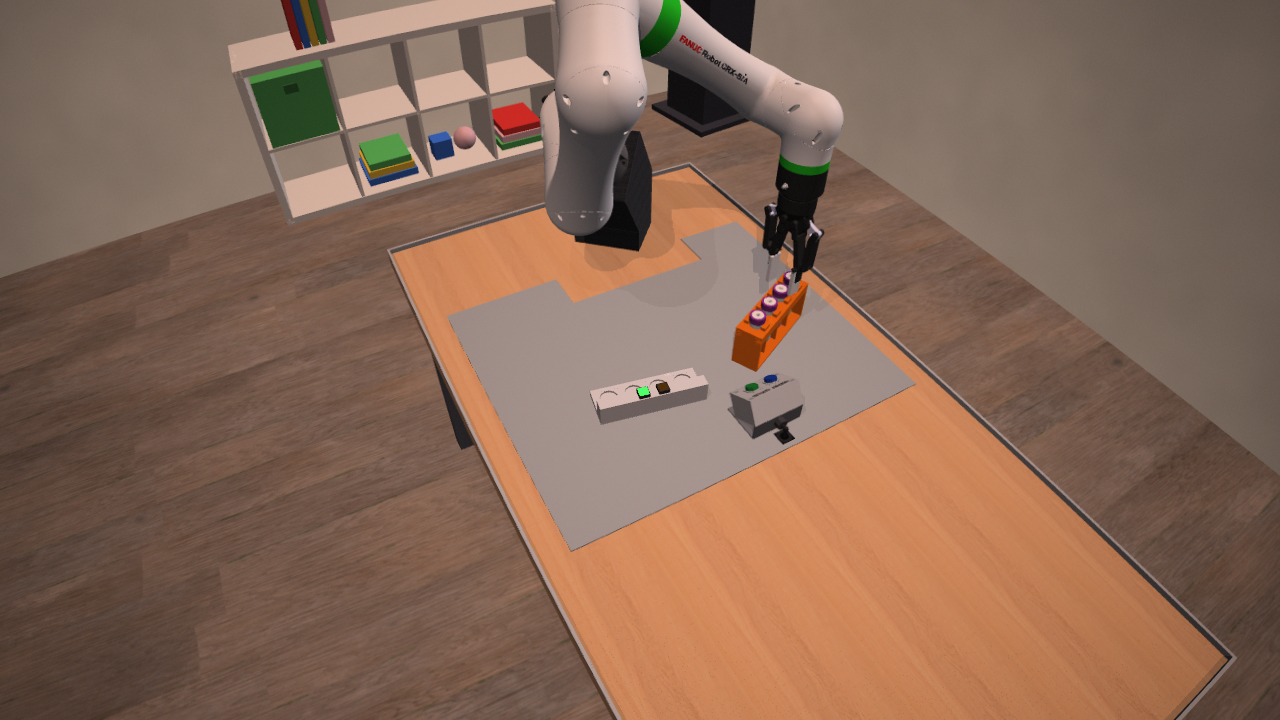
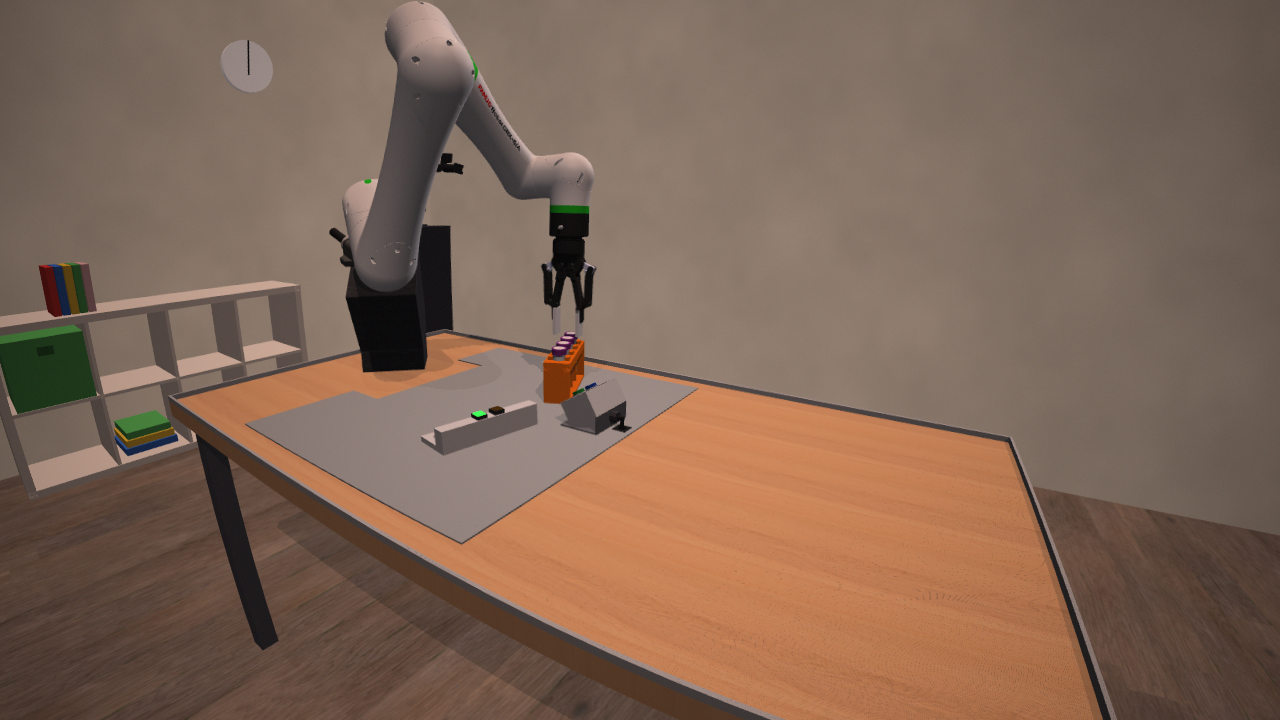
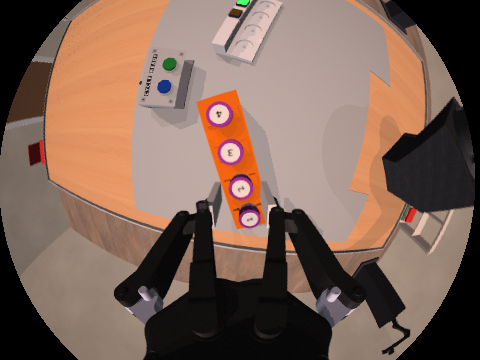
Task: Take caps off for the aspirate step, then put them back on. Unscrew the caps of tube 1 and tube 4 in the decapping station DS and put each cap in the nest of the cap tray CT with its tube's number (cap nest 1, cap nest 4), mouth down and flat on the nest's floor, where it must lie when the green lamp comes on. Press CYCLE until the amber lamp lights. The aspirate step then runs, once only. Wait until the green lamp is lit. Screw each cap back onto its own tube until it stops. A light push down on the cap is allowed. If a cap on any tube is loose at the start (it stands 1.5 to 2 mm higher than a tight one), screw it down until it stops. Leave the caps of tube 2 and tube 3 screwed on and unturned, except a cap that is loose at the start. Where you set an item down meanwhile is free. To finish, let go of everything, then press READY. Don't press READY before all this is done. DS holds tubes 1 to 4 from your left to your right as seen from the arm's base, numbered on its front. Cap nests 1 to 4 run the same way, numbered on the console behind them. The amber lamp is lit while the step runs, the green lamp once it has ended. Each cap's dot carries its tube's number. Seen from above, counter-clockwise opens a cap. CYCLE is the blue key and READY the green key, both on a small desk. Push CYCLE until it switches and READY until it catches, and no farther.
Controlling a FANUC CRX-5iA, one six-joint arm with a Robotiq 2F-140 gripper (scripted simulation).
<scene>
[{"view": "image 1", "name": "my gripper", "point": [781,285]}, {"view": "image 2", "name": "my gripper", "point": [567,334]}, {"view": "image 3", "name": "my gripper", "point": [240,191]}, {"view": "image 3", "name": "grey key desk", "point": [149,96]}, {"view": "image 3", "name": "grey mat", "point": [305,97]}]
</scene>
